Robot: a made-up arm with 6 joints. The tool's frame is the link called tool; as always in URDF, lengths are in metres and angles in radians. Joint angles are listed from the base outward. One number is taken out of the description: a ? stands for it. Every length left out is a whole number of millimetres.
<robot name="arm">
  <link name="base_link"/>
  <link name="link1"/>
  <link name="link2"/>
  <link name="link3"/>
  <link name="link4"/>
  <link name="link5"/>
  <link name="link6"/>
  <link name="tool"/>
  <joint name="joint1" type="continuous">
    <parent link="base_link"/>
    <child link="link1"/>
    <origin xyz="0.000 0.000 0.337" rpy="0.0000 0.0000 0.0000"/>
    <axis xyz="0 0 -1"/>
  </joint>
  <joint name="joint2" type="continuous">
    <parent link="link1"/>
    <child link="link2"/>
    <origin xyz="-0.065 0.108 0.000" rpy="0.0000 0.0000 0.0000"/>
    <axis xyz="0 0 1"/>
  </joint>
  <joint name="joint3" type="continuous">
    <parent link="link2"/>
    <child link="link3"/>
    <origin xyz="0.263 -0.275 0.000" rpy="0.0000 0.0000 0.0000"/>
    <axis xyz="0 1 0"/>
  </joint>
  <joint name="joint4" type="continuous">
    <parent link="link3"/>
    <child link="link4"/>
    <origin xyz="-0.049 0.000 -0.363" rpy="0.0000 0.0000 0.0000"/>
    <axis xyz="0 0 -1"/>
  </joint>
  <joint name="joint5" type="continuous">
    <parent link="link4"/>
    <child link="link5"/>
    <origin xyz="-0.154 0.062 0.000" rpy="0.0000 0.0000 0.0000"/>
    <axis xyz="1 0 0"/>
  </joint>
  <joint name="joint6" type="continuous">
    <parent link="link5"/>
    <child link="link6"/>
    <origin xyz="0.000 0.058 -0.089" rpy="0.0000 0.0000 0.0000"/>
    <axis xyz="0 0 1"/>
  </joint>
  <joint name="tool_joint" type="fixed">
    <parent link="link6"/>
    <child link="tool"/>
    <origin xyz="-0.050 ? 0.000" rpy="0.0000 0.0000 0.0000"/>
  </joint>
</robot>
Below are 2 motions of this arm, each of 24 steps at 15 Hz.
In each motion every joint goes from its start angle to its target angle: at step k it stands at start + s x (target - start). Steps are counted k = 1, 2, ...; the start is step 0. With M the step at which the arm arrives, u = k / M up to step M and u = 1 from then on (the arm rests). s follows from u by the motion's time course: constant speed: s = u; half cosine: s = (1 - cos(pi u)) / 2; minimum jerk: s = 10 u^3 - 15 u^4 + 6 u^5.
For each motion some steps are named. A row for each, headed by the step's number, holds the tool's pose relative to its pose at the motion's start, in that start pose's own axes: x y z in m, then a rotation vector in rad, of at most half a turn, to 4 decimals.
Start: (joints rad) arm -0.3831 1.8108 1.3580 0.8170 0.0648 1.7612
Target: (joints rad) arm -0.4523 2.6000 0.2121 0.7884 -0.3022 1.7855
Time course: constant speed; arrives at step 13
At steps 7, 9, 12, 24:
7: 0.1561 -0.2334 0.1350 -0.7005 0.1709 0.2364
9: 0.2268 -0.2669 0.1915 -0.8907 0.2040 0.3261
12: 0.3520 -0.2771 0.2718 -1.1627 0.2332 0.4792
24: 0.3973 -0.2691 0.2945 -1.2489 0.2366 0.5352

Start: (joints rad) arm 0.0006 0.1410 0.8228 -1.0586 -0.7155 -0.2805
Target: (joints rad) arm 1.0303 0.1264 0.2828 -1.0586 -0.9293 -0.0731
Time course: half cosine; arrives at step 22
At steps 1, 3, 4, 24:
1: 0.0004 0.0017 -0.0009 -0.0012 -0.0016 -0.0048
3: 0.0042 0.0150 -0.0081 -0.0109 -0.0134 -0.0426
4: 0.0077 0.0261 -0.0140 -0.0198 -0.0226 -0.0750
24: 0.1352 0.2282 -0.1111 -0.3617 0.1021 -0.9420

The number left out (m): -0.094
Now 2 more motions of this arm.
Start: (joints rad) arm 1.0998 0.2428 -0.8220 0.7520 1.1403 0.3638
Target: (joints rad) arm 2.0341 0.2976 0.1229 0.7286 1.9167 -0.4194
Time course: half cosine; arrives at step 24
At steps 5, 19, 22, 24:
5: -0.0119 -0.0042 0.0516 -0.0461 -0.0344 -0.1306
19: -0.0661 0.1961 0.2704 -0.1293 -0.7068 -1.0986
22: -0.0605 0.2291 0.2718 -0.0944 -0.8163 -1.1829
24: -0.0590 0.2356 0.2717 -0.0862 -0.8384 -1.1987

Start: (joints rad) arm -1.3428 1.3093 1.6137 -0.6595 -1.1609 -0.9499
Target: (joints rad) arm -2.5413 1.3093 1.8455 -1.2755 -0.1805 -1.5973
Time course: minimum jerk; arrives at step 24
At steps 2, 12, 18, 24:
2: 0.0009 -0.0017 0.0004 0.0011 0.0003 0.0021
12: 0.1133 -0.1407 0.1179 -0.0437 0.1853 0.2262
18: 0.2139 -0.1733 0.3102 -0.3610 0.4504 0.3283
24: 0.2372 -0.1620 0.3695 -0.4856 0.5164 0.3309

